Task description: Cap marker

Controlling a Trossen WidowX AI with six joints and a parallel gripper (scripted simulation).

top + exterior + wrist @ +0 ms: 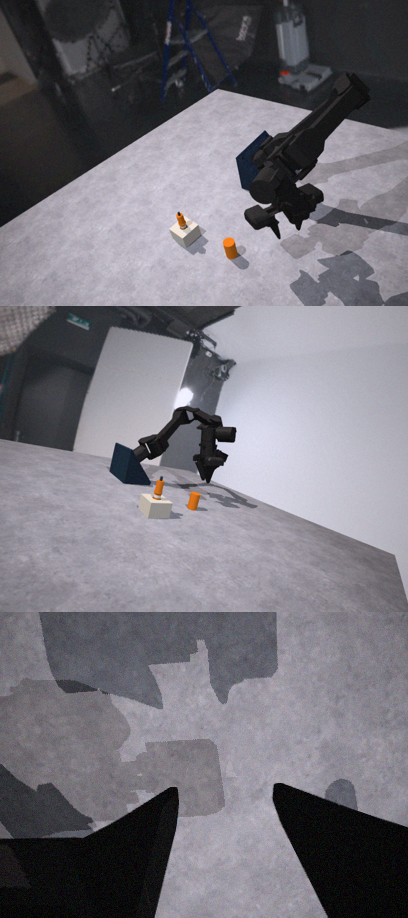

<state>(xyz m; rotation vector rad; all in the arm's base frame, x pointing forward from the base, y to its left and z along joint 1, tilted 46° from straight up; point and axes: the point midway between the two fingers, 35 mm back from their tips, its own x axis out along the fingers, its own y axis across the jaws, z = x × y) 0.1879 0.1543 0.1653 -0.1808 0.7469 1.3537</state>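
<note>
Now: gripper tip 10 cm short of the orange cap, 12 cm to the left of it and 4 cm above it. The rest, counted from my gripper tip: cream holder block: 12 cm ahead, 27 cm to the right, 5 cm below.
</note>
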